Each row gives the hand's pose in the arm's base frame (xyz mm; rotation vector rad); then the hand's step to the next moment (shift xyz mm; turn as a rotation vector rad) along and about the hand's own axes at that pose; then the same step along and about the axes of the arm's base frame.
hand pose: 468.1 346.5 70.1 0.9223 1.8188 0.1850
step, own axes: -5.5 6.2 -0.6 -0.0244 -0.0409 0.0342
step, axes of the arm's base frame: 3.5 0.8 7.5 0.0124 -0.0542 -0.0186
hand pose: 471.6 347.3 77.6 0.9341 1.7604 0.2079
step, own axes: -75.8 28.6 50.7 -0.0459 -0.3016 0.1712
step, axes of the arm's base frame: 66.3 -46.8 50.6 0.0064 -0.2853 -0.2024
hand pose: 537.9 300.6 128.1 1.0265 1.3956 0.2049
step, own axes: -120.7 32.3 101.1 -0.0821 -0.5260 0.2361
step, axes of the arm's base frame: 73.8 -109.4 91.8 -0.0435 -0.4695 -0.3418
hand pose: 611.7 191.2 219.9 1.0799 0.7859 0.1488
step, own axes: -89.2 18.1 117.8 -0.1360 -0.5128 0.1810
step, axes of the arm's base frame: 15.2 -119.6 87.4 -0.1145 -0.4481 -0.3167
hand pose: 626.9 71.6 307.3 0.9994 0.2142 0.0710
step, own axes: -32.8 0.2 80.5 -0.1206 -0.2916 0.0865
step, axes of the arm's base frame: -15.0 -71.6 47.0 -0.1108 -0.2481 -0.1823
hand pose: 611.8 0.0 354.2 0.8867 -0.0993 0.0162
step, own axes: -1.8 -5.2 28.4 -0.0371 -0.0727 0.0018
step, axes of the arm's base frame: -3.8 -25.2 13.6 -0.0330 -0.0463 -0.0585
